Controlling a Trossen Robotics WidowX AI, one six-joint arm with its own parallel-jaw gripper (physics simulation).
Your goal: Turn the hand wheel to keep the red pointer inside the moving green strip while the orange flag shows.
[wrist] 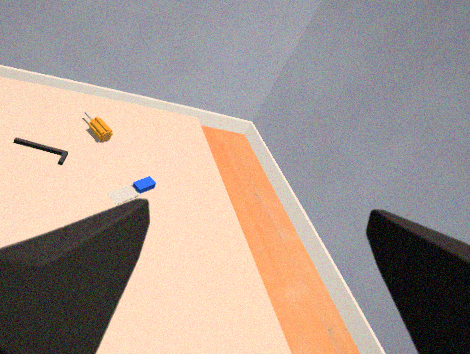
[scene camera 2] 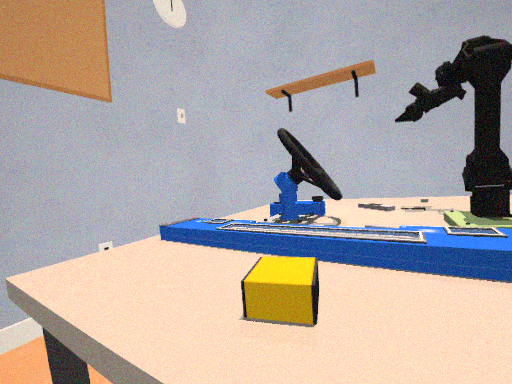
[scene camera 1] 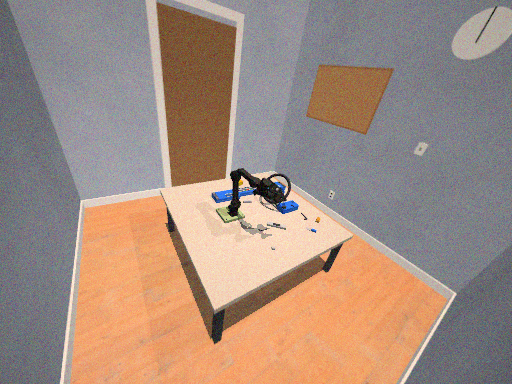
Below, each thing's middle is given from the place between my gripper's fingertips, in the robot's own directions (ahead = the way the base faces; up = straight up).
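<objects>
The yellow block (scene camera 2: 286, 289) lies 860 mm to the left of my gripper, 170 mm ahead of it and 340 mm below it. Relative to the black hand wheel (scene camera 2: 304, 166), my gripper is 170 mm above, 370 mm to the right and 270 mm short of it.
</objects>
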